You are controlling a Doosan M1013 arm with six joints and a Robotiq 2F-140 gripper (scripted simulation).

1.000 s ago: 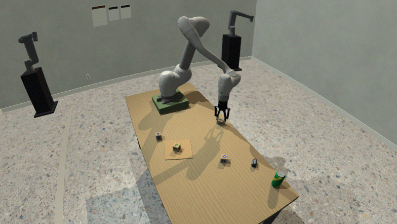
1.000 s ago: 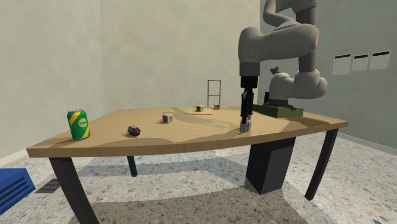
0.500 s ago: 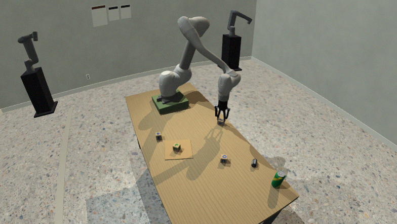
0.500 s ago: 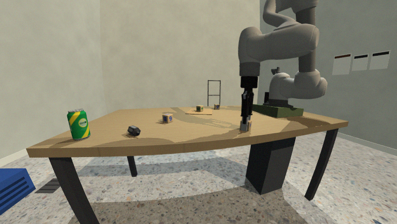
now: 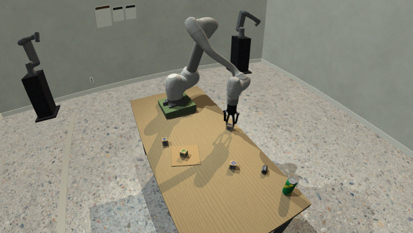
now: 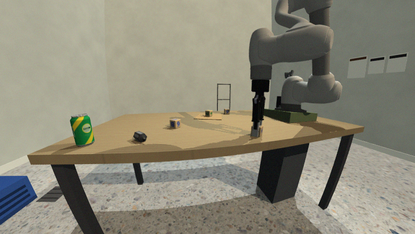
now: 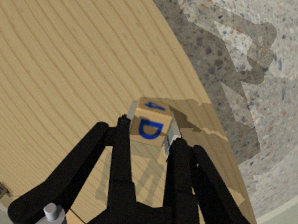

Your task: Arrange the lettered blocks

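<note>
Now: the tan mat 440 mm to the right of my hand, 150 mm ahead of it and 30 mm below it. The rest, counted from my hand: D block: 10 mm below; blue-lettered block: 380 mm ahead, 190 mm to the right, 10 mm below; black object: 510 mm ahead, 10 mm below.
</note>
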